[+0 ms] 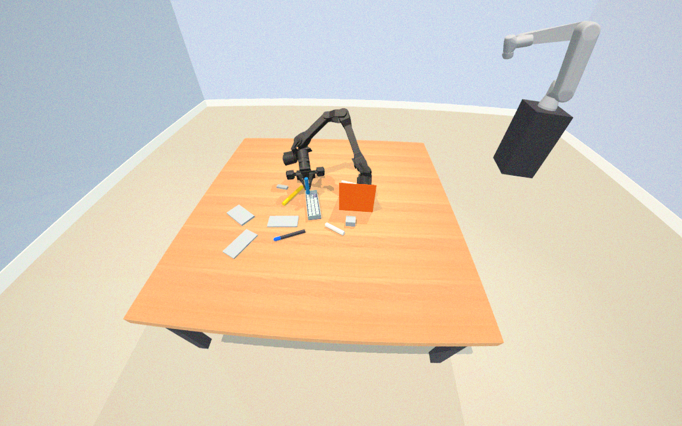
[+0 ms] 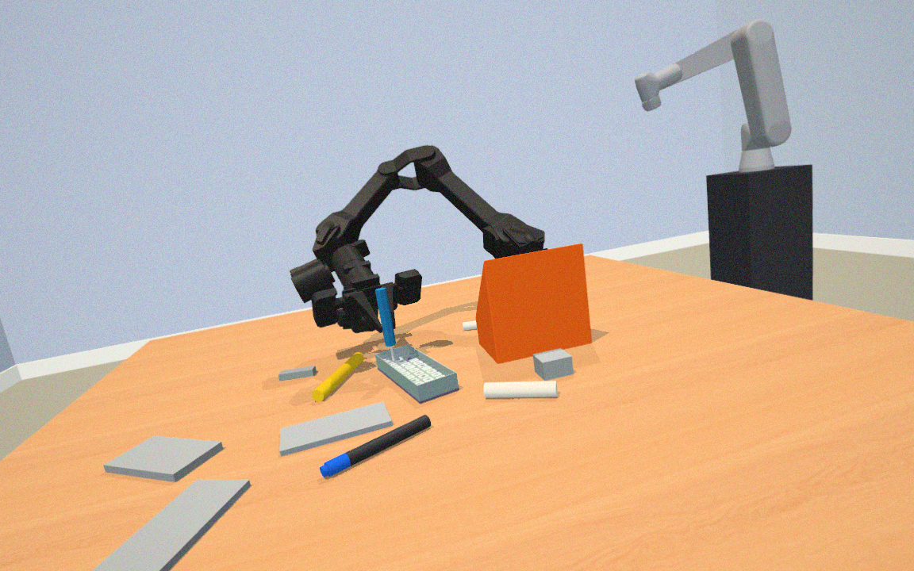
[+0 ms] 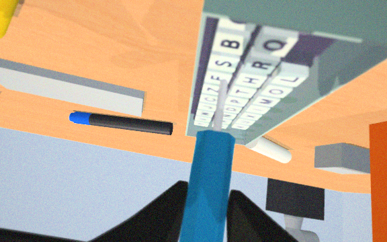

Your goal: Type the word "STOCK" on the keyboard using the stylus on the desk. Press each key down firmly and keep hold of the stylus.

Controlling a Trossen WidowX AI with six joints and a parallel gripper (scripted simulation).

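My gripper tip is 9 cm short of the yellow cylinder, 7 cm above it and 2 cm to the left of it. Also, from my gripper tip: thin grey tip 5 cm below; then blue stylus 1 cm below; then white cylinder 17 cm behind, 16 cm to the left, 7 cm below.
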